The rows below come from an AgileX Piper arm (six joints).
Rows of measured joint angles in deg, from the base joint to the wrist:
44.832, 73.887, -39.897, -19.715, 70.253, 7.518
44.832, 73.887, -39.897, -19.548, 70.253, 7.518
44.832, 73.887, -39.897, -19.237, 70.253, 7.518
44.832, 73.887, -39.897, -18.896, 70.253, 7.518
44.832, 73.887, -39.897, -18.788, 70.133, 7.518
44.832, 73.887, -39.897, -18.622, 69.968, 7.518
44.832, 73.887, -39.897, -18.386, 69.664, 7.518
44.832, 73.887, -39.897, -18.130, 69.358, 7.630
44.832, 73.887, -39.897, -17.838, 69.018, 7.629
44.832, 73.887, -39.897, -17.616, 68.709, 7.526
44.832, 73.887, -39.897, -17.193, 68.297, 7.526
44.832, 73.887, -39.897, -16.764, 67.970, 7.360
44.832, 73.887, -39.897, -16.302, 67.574, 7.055
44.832, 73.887, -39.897, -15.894, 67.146, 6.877
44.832, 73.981, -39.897, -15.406, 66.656, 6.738
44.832, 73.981, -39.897, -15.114, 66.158, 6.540
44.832, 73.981, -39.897, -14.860, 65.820, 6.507
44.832, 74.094, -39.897, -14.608, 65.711, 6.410
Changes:
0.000, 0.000, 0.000, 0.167, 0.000, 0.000
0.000, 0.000, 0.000, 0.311, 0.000, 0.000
0.000, 0.000, 0.000, 0.341, 0.000, 0.000
0.000, 0.000, 0.000, 0.108, -0.120, 0.000
0.000, 0.000, 0.000, 0.166, -0.165, 0.000
0.000, 0.000, 0.000, 0.236, -0.304, 0.000
0.000, 0.000, 0.000, 0.256, -0.306, 0.112
0.000, 0.000, 0.000, 0.292, -0.340, -0.001
0.000, 0.000, 0.000, 0.222, -0.309, -0.103
0.000, 0.000, 0.000, 0.423, -0.412, 0.000
0.000, 0.000, 0.000, 0.429, -0.327, -0.166
0.000, 0.000, 0.000, 0.462, -0.396, -0.305
0.000, 0.000, 0.000, 0.408, -0.428, -0.178
0.000, 0.094, 0.000, 0.488, -0.490, -0.139
0.000, 0.000, 0.000, 0.292, -0.498, -0.198
0.000, 0.000, 0.000, 0.254, -0.338, -0.033
0.000, 0.113, 0.000, 0.252, -0.109, -0.097

